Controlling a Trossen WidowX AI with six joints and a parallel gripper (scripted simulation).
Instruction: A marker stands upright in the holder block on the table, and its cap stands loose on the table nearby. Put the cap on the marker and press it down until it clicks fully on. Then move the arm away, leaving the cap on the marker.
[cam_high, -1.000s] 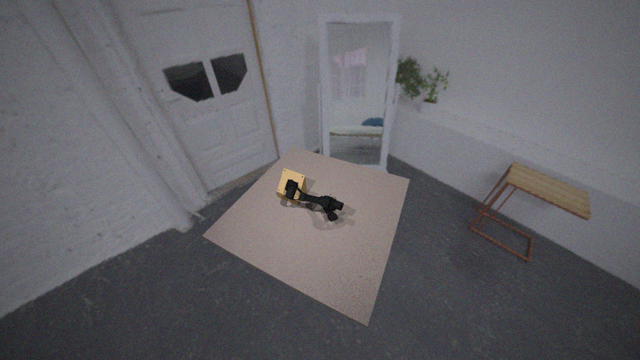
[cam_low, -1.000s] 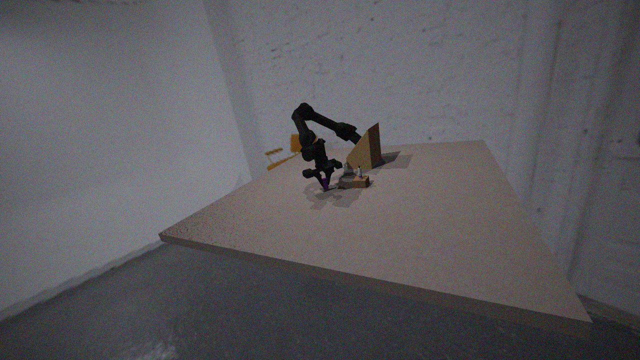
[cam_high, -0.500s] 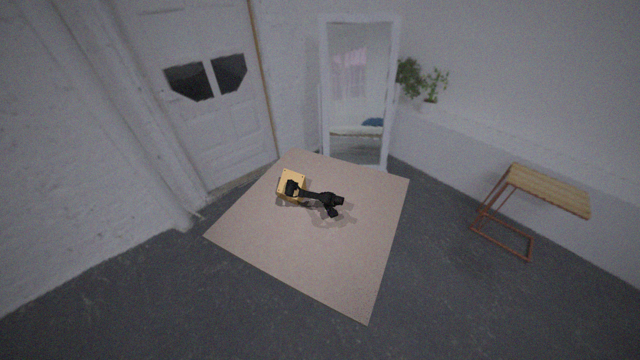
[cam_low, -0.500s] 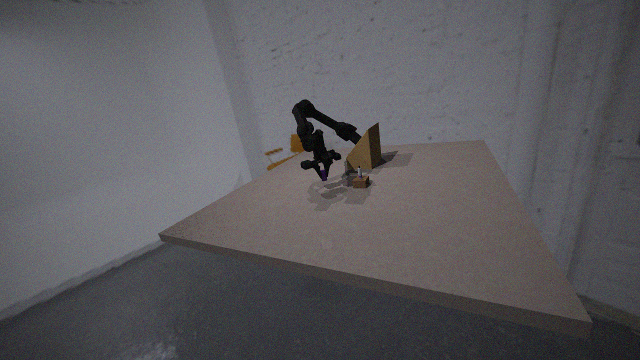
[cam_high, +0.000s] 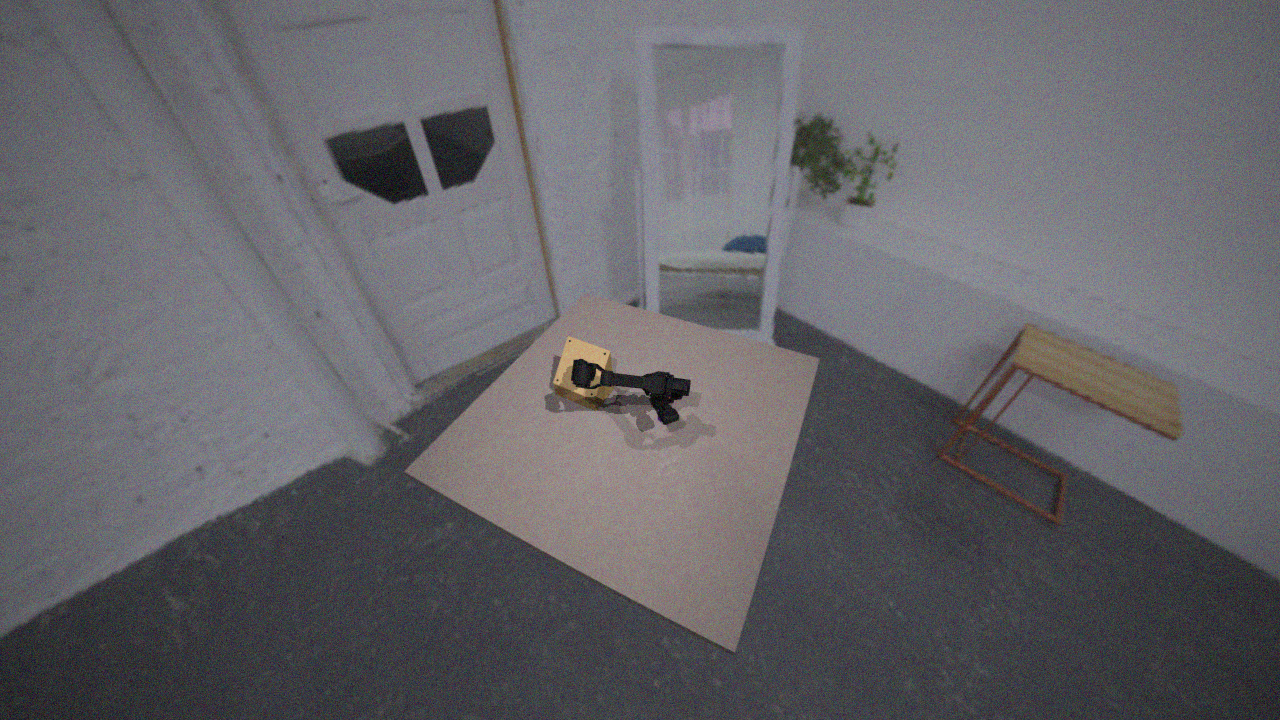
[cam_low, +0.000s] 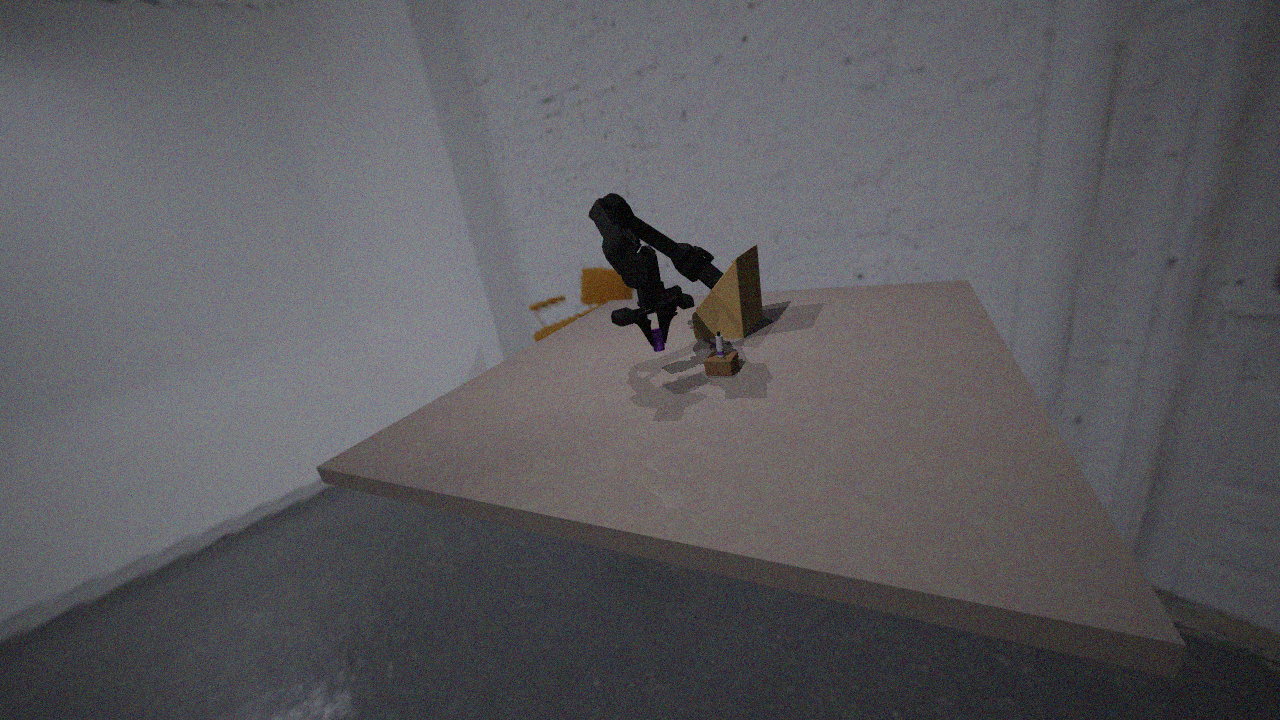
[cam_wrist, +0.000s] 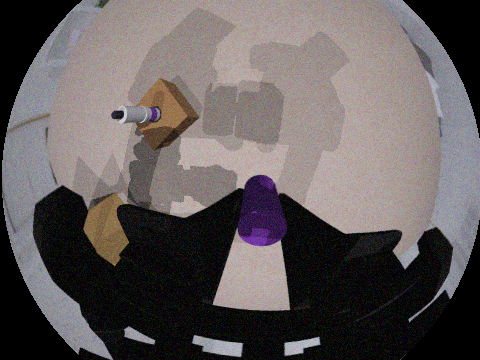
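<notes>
My gripper tip is 50 mm past the holder block, 130 mm to the right of it and 70 mm above it. The rest, counted from my gripper tip: purple cap (10 mm above).
</notes>
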